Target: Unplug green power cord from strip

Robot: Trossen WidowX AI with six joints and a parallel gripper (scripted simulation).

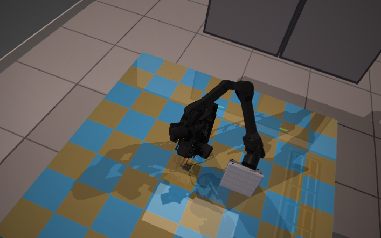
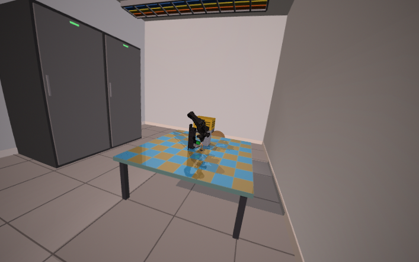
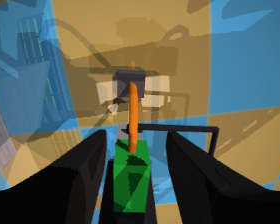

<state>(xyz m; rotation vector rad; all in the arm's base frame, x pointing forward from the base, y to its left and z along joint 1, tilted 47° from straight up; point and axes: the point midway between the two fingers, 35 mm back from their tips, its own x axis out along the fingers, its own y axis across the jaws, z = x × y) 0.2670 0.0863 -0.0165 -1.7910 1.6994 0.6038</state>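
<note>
Now: gripper tip 70 mm to the left of the green plug and 10 mm above it.
</note>
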